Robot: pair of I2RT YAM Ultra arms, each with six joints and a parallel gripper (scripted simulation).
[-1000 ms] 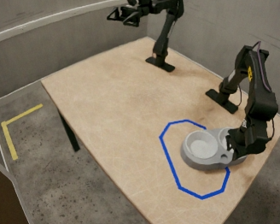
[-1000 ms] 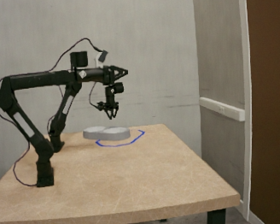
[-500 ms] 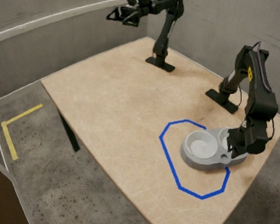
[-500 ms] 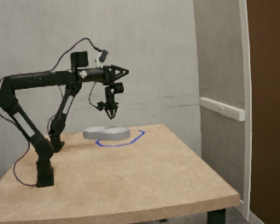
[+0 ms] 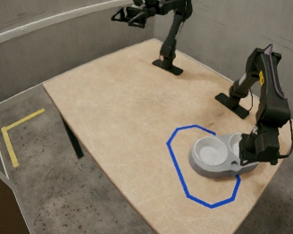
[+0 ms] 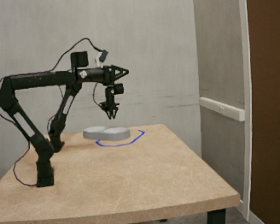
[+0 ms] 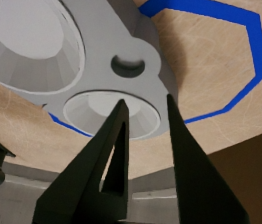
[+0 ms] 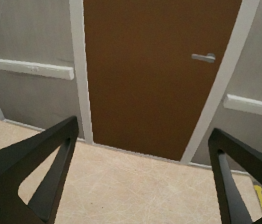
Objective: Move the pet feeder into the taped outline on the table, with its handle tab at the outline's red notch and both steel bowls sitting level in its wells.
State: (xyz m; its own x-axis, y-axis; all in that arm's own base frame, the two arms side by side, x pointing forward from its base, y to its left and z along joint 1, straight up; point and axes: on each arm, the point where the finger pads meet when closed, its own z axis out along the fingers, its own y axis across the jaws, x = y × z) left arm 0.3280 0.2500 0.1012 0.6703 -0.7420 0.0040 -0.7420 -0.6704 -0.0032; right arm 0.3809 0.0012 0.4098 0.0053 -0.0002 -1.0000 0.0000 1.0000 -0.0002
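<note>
Now: left hand 5 cm past the pet feeder, 6 cm to the left of it and 8 cm above it. The rest, counted from my left hand: steel bowl 12 cm behind, 3 cm to the right, 7 cm below; then blue taped outline 3 cm ahead, 12 cm to the right, 10 cm below.
</note>
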